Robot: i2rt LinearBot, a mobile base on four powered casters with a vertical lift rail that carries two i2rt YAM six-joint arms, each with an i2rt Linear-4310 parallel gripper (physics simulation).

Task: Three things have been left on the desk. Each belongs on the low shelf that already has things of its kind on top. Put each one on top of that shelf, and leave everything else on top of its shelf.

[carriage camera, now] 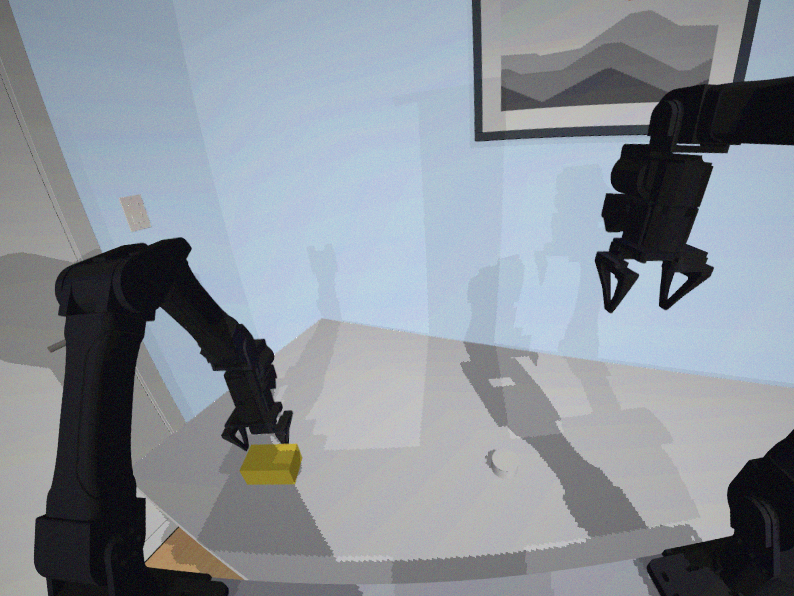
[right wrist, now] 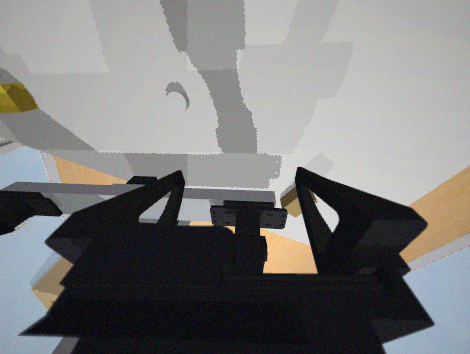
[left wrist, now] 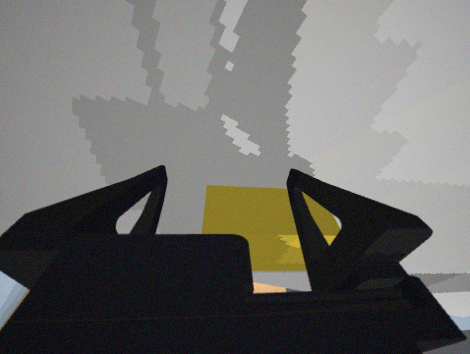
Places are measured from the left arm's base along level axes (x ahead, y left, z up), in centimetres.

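Pixels of known places: left gripper, fingertip midpoint: (carriage camera: 267, 447) (left wrist: 228, 174); right gripper, fingertip midpoint: (carriage camera: 636, 309) (right wrist: 238, 174); left arm's base at its link origin: (right wrist: 27, 204); right arm's base at its link origin: (carriage camera: 745, 582) (right wrist: 247, 215).
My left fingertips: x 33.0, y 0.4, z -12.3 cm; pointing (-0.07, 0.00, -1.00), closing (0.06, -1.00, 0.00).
Note:
For each thing: its top centre in the pictures, then the offset to it from my left fingertips. Level surfaces: height alone.
- yellow block at its top centre: (left wrist: 266, 255) (carriage camera: 269, 456) dx -5.0, dy -3.5, dz +3.7 cm
- grey desk at its surface level: dz -0.9 cm
- small white round thing at its top centre: (carriage camera: 505, 459) (right wrist: 176, 103) dx -6.4, dy -49.4, dz +1.6 cm
- Wooden floor at its surface level: dz -72.8 cm
- tan box-like thing at its top centre: (right wrist: 299, 206) dx -36.3, dy -83.4, dz +4.2 cm
A yellow block (carriage camera: 270, 464) (left wrist: 245, 212) (right wrist: 15, 98) lies on the grey desk (carriage camera: 397, 513) (right wrist: 285, 100), toward the left of the carriage view. A small white round thing (carriage camera: 505, 461) (right wrist: 176, 101) lies near the middle of the desk, pale against its top. My left gripper (carriage camera: 264, 444) (left wrist: 228, 174) is open and empty, with its fingertips close to the block's back edge in the carriage view; one finger covers part of the block in the left wrist view. My right gripper (carriage camera: 637, 309) (right wrist: 238, 174) is open and empty, high above the desk. The low shelves cannot be made out.
A framed picture (carriage camera: 487, 121) hangs on the blue wall behind the desk. Wooden floor (carriage camera: 192, 554) shows past the desk's front left edge. A tan box-like thing (right wrist: 296, 204) shows beyond the desk edge, partly behind a right gripper finger. Arm shadows cross the desk.

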